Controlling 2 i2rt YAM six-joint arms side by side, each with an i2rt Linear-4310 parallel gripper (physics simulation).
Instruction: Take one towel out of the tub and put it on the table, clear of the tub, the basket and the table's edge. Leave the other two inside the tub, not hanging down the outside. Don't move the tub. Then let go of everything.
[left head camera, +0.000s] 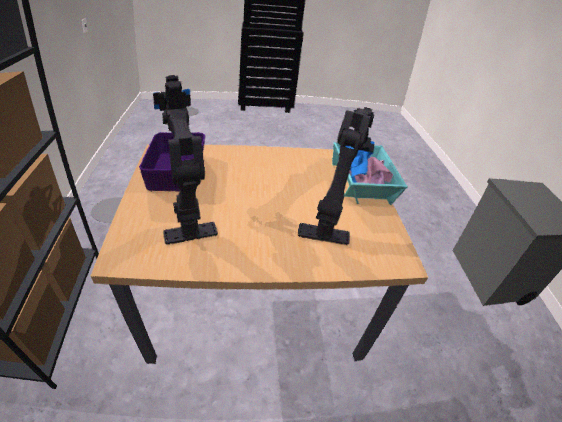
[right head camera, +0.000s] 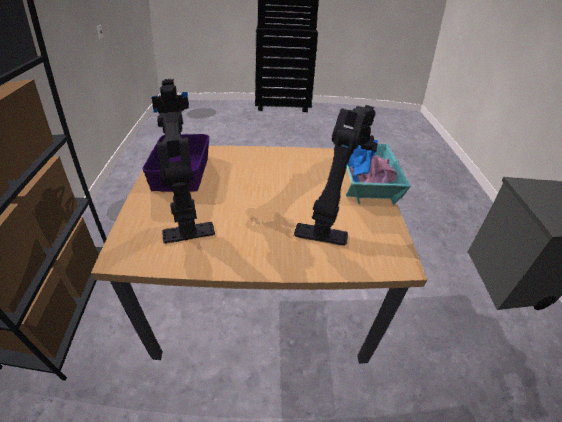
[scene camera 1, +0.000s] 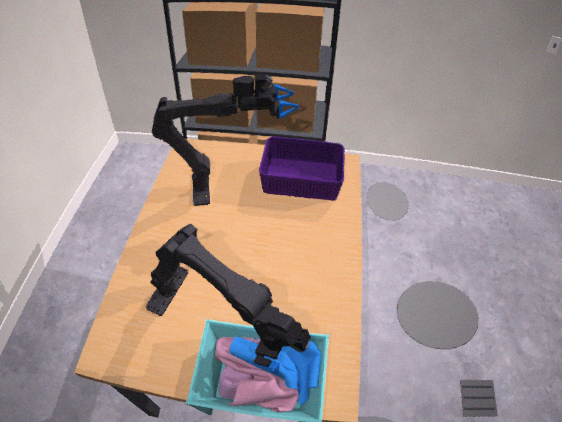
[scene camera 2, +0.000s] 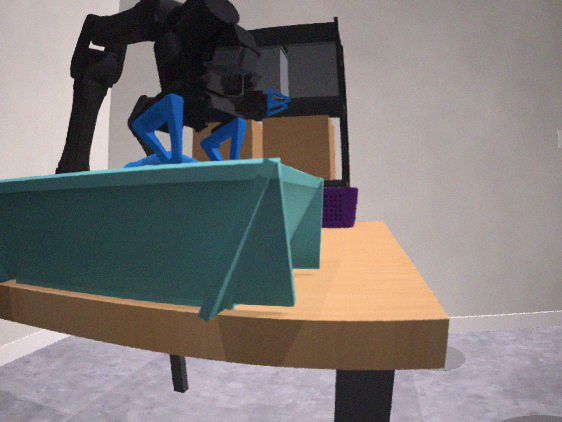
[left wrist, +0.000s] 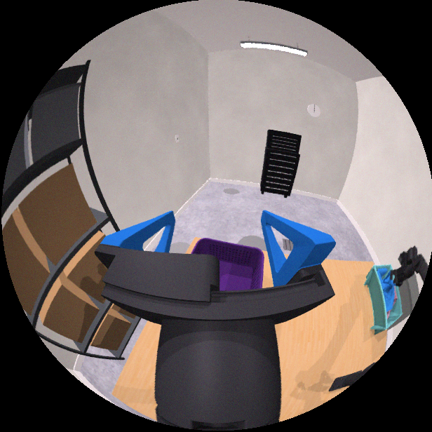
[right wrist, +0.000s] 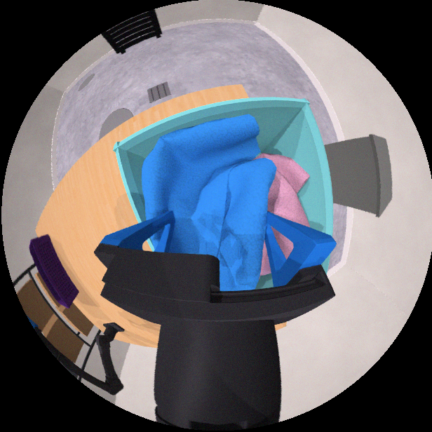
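The teal tub (left head camera: 375, 191) (scene camera 1: 197, 375) (scene camera 2: 150, 235) stands at the table's right end in the head views. A blue towel (scene camera 1: 304, 370) (right wrist: 200, 165) lies bunched inside it, beside a pink towel (scene camera 1: 265, 392) (right wrist: 285, 190). A mauve fold (scene camera 1: 230, 382) shows beside the pink; I cannot tell if it is a third towel. My right gripper (right wrist: 217, 215) (scene camera 2: 206, 159) is open, pointing down at the tub, its fingers on either side of a raised blue fold, with nothing gripped; the tips are partly hidden. My left gripper (scene camera 1: 295, 100) (left wrist: 217, 215) is open and empty, high near the basket (scene camera 1: 300, 187).
The basket (left head camera: 155, 175) is purple, empty and at the far left of the wooden table (left head camera: 250, 260). A shelf rack with cardboard boxes (scene camera 1: 215, 37) stands past the table's left side. A grey bin (left head camera: 500, 240) stands on the floor at the right.
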